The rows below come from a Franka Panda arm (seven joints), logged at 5 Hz.
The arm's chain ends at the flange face. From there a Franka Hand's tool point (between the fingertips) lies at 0.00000 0.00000 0.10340 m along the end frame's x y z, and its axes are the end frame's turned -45 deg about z.
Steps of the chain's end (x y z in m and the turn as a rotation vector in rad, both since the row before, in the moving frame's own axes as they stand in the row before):
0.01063, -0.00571, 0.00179, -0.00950, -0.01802, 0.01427
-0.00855, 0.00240, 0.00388, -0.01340, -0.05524, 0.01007
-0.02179, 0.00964, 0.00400, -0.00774, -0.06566, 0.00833
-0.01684, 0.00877, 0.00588, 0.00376, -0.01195, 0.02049
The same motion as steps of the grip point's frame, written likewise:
0.00955, 0.00284, 0.00177, 0.00602, -0.01946, 0.01427
-0.01274, -0.00743, 0.00371, 0.02959, -0.04854, 0.01007
-0.02757, -0.01285, 0.00377, 0.04096, -0.05190, 0.00833
-0.01870, -0.00686, 0.00587, 0.01111, -0.00579, 0.02049

